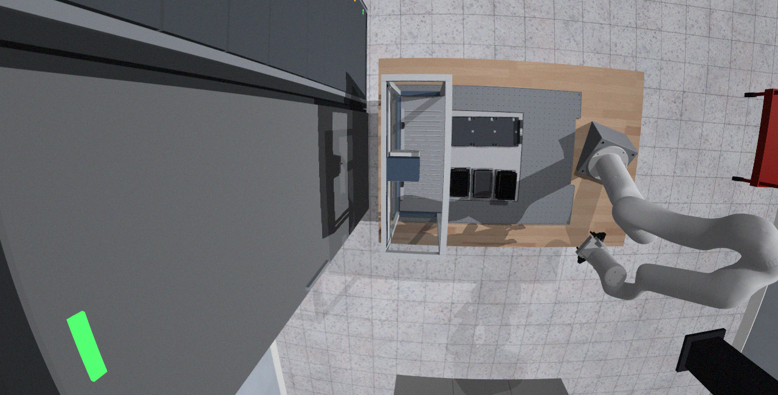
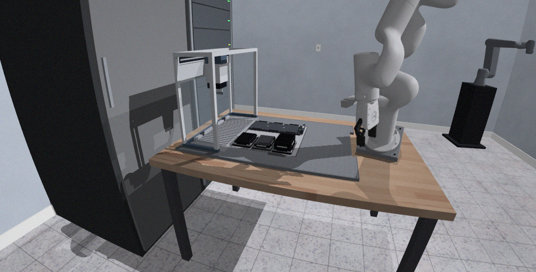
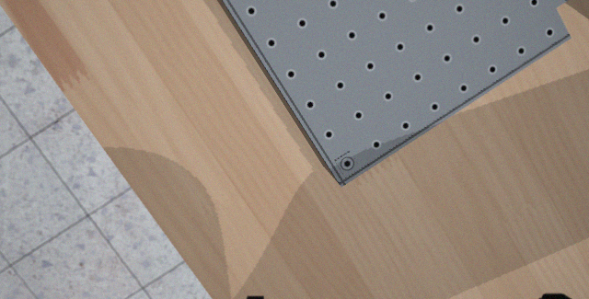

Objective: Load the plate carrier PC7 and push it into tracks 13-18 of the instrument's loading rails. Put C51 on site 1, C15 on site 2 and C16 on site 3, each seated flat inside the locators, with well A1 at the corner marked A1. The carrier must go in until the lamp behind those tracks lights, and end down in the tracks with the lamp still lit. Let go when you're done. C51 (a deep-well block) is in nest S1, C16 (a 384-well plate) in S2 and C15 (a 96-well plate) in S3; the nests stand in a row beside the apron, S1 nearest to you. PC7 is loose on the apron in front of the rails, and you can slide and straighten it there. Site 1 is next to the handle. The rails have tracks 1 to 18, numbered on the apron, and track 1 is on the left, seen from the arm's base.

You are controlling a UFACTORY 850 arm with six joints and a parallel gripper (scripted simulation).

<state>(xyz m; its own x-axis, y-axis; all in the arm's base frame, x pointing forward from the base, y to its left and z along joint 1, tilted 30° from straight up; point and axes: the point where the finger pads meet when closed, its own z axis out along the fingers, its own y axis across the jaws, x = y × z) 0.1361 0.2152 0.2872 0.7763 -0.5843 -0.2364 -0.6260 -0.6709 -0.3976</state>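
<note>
Now: hand 44 cm short of the nest S2, 27 cm to the left of it and 18 cm above it. Round my hand: plate carrier PC7: 51 cm to the right, 41 cm ahead, 17 cm below; plate C15: 55 cm ahead, 28 cm to the right, 17 cm below; frame post: 66 cm ahead, 14 cm to the right, 6 cm above.
</note>
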